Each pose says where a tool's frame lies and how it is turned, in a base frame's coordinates. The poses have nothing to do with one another.
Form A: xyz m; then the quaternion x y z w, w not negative.
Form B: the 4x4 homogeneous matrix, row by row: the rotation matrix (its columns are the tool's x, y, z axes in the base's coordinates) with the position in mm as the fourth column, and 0 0 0 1 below. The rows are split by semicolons. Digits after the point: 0 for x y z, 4 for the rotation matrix.
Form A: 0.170 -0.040 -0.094 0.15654 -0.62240 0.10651 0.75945
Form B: 0.2025 -0.3566 -0.9120 170; -0.0331 0.9283 -0.3704 -40; 0.9787 0.1052 0.1762 -94; 0 0 0 1
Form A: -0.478 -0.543 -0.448 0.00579 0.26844 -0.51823 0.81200
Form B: 0.3188 0.8447 0.4299 -478; -0.8385 0.4628 -0.2876 -543; -0.4419 -0.2688 0.8558 -448; 0 0 0 1
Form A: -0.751 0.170 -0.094 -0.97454 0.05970 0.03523 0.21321
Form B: 0.9904 -0.1314 -0.0432 -751; -0.1013 -0.9020 0.4198 170; -0.0941 -0.4114 -0.9066 -94; 0 0 0 1
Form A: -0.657 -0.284 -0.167 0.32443 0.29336 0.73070 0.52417
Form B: -0.2400 -0.5757 0.7817 -657; 0.9564 -0.2784 0.0886 -284; 0.1666 0.7688 0.6174 -167; 0 0 0 1
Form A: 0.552 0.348 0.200 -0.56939 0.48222 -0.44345 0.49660
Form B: 0.1416 -0.1087 0.9839 552; -0.9896 -0.0417 0.1378 348; 0.0261 -0.9932 -0.1135 200; 0 0 0 1
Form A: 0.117 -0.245 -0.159 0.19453 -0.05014 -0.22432 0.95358
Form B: 0.8943 0.4083 -0.1829 117; -0.4473 0.8237 -0.3485 -245; 0.0084 0.3935 0.9193 -159; 0 0 0 1
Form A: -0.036 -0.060 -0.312 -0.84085 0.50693 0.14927 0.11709
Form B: 0.4415 -0.8875 -0.1323 -36; -0.8175 -0.4586 0.3482 -60; -0.3697 -0.0456 -0.9280 -312; 0 0 0 1
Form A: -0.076 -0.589 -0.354 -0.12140 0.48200 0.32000 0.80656
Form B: 0.3306 -0.6332 0.6998 -76; 0.3992 0.7657 0.5043 -589; -0.8552 0.1126 0.5059 -354; 0 0 0 1
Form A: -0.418 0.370 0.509 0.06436 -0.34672 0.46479 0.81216
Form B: 0.3275 -0.7996 -0.5034 -418; 0.7103 0.5597 -0.4268 370; 0.6230 -0.2178 0.7513 509; 0 0 0 1
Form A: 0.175 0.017 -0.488 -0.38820 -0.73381 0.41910 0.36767
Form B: -0.4282 0.2615 -0.8650 175; 0.8779 0.3473 -0.3296 17; 0.2142 -0.9005 -0.3783 -488; 0 0 0 1
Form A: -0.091 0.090 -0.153 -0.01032 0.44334 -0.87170 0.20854
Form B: -0.9128 0.3544 0.2029 -91; -0.3727 -0.5199 -0.7686 90; -0.1669 -0.7772 0.6067 -153; 0 0 0 1
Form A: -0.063 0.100 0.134 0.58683 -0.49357 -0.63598 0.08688
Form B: -0.2962 -0.4688 -0.8322 -63; -0.6898 -0.4977 0.5258 100; -0.6607 0.7298 -0.1760 134; 0 0 0 1
